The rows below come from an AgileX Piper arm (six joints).
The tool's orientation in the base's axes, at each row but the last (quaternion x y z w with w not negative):
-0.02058 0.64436 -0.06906 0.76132
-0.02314 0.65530 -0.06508 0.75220
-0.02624 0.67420 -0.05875 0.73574
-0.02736 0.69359 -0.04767 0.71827
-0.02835 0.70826 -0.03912 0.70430
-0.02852 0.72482 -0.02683 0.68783
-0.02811 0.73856 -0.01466 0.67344
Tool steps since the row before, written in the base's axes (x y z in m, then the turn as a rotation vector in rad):
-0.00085 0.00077 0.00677 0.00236 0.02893 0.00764
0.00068 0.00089 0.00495 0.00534 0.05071 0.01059
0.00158 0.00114 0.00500 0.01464 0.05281 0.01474
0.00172 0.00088 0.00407 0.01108 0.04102 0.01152
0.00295 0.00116 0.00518 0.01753 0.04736 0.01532
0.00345 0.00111 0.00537 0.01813 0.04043 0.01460
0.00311 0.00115 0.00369 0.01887 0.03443 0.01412
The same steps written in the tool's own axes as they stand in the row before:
-0.00686 -0.00012 0.00026 -0.01091 0.02790 0.00194
-0.00489 0.00033 0.00132 -0.01620 0.04932 0.00420
-0.00495 0.00062 0.00197 -0.01978 0.05138 0.01374
-0.00408 0.00050 0.00184 -0.01544 0.03990 0.01039
-0.00529 0.00070 0.00291 -0.01987 0.04594 0.01672
-0.00561 0.00067 0.00316 -0.01864 0.03908 0.01735
-0.00402 0.00086 0.00277 -0.01787 0.03311 0.01804

